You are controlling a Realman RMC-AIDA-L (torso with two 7-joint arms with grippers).
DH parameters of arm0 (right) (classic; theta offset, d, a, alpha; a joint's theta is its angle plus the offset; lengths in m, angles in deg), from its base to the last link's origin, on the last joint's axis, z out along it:
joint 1: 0 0.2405 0 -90
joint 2: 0 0 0 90
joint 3: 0 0.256 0 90
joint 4: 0 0 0 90
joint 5: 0 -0.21 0 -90
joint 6: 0 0 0 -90
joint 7: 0 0.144 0 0
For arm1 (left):
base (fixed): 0 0 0 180
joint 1: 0 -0.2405 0 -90
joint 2: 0 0 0 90
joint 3: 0 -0.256 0 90
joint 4: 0 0 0 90
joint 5: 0 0.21 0 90
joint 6: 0 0 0 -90
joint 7: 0 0.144 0 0
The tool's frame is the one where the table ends.
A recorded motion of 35 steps. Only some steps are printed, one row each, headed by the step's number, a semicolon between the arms.
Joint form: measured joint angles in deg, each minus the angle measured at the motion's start. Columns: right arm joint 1, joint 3, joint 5, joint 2, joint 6, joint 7, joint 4; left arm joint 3, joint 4, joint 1, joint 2, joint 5, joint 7, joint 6.
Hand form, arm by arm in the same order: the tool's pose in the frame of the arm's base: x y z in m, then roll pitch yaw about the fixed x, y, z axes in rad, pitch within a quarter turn. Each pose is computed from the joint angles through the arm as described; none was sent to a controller.
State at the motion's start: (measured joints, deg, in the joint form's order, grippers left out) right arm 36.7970 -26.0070 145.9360 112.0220 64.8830 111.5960 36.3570; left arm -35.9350 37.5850 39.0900 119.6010 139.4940 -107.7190 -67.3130
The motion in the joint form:
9: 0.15 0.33 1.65 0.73 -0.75 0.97 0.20; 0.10 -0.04 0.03 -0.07 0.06 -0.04 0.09
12: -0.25 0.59 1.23 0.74 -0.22 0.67 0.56; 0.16 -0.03 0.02 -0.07 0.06 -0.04 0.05
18: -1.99 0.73 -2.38 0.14 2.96 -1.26 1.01; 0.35 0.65 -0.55 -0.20 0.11 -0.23 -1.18
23: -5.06 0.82 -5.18 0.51 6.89 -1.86 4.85; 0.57 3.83 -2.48 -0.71 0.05 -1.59 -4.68
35: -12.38 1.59 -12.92 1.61 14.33 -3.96 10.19; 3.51 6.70 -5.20 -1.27 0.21 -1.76 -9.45
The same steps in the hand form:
9: 0.3526 0.3840 0.0658 -2.5892 0.3677 -0.9694; -0.2884 0.3863 -0.0060 -2.7724 -0.2934 0.8090
12: 0.3537 0.3820 0.0672 -2.5934 0.3742 -0.9702; -0.2885 0.3862 -0.0059 -2.7728 -0.2941 0.8096
18: 0.3553 0.3733 0.0717 -2.6373 0.4030 -0.9653; -0.2906 0.3831 -0.0031 -2.7817 -0.2936 0.8171
23: 0.3597 0.3588 0.0819 -2.6562 0.4342 -0.9648; -0.2967 0.3758 0.0107 -2.7907 -0.2988 0.8379
35: 0.3705 0.3196 0.0934 -2.7243 0.5278 -0.9831; -0.3100 0.3606 0.0274 -2.8126 -0.3243 0.8799

